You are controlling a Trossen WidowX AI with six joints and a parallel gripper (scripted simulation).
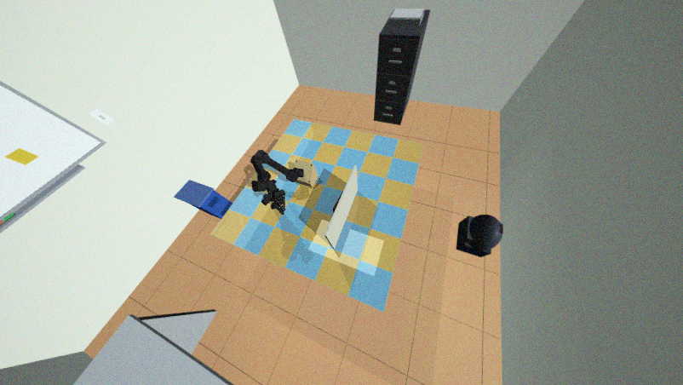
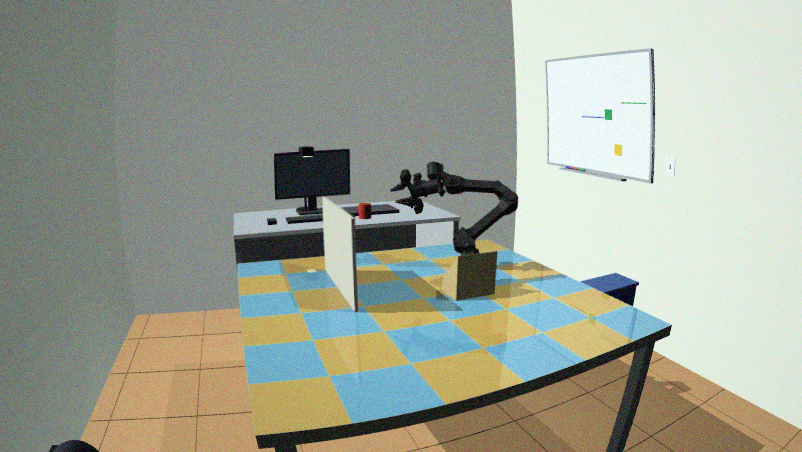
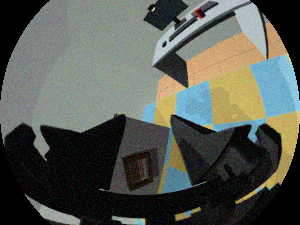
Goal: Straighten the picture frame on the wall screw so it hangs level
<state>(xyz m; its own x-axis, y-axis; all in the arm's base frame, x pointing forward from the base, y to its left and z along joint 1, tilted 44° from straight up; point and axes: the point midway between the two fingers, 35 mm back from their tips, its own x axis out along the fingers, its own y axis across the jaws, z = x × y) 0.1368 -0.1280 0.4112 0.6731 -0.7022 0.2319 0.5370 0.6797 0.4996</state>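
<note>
My gripper tip is 280 mm short of the picture frame, 180 mm to the right of it and 140 mm above it. From my gripper tip the other things lie so: wall panel (290 mm ahead, 170 mm to the left, 150 mm below).
</note>
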